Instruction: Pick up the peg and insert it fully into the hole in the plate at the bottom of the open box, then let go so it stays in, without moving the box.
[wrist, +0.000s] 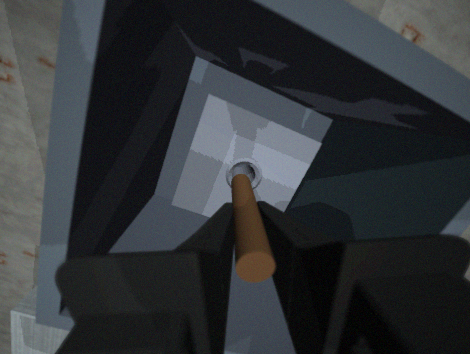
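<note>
I can see my gripper (244, 209) here, and with it an orange-brown peg (254, 262). There is a blue-grey box (129, 90) as well, and the scene also has a pale square plate (277, 158) in it.
</note>
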